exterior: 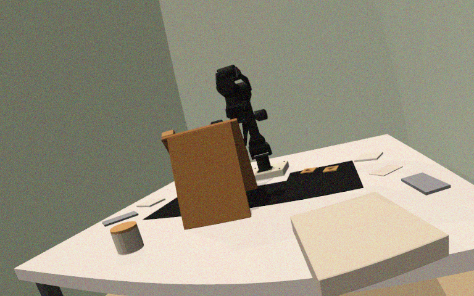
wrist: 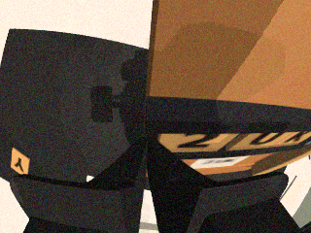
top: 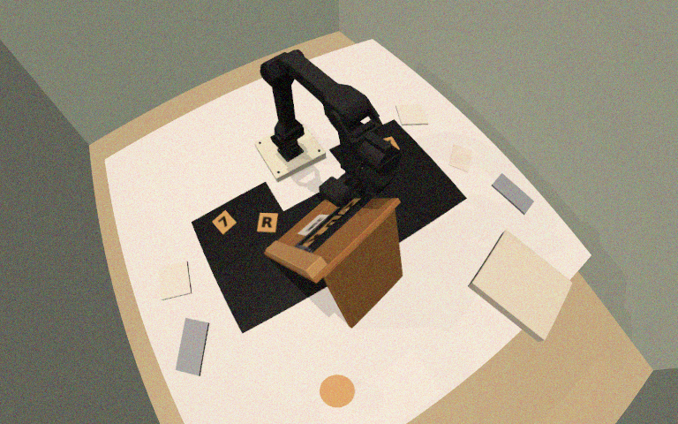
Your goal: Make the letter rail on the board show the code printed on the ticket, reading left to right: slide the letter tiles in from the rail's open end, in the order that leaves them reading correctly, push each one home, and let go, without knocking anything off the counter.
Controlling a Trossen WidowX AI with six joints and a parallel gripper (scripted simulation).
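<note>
My gripper tip is 30 mm to the left of the letter tile and 10 mm short of it. Also, from my gripper tip: black mat (180 mm below, 130 mm behind, 30 mm to the right); then k tile (150 mm to the right, 30 mm ahead); then white ticket (110 mm to the right, 90 mm below, 40 mm behind).
</note>
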